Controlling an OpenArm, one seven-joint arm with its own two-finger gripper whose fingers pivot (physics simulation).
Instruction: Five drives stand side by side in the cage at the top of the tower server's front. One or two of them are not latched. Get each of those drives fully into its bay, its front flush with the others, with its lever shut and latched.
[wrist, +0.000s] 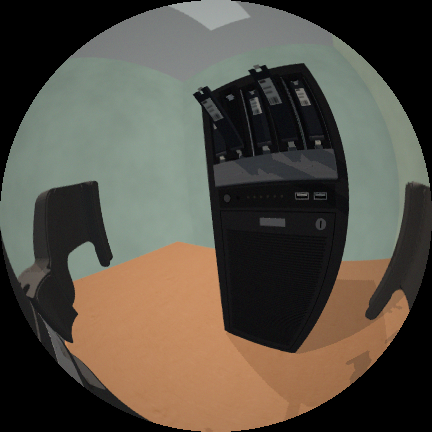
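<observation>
The black tower server (280, 280) stands upright right of centre, its front towards the camera. Five drives stand side by side in its top cage. The second drive's lever (220, 117) is swung out and slants across the first drive (219, 142), which it partly hides. The fourth drive's lever (272, 95) also stands out, its end above the cage's top edge. The third drive (257, 110) and the fifth drive (303, 102) have their levers shut against their fronts. How deep the second and fourth drives sit cannot be told. My gripper (209, 245) is open and empty, in front of the tower.
The tower stands on an orange-brown table top (150, 320), with shadows to its right. A grey strip (275, 167) crosses its front below the drives, above a panel with two USB ports (302, 195) and a lock (320, 224). Green walls (100, 125) stand behind.
</observation>
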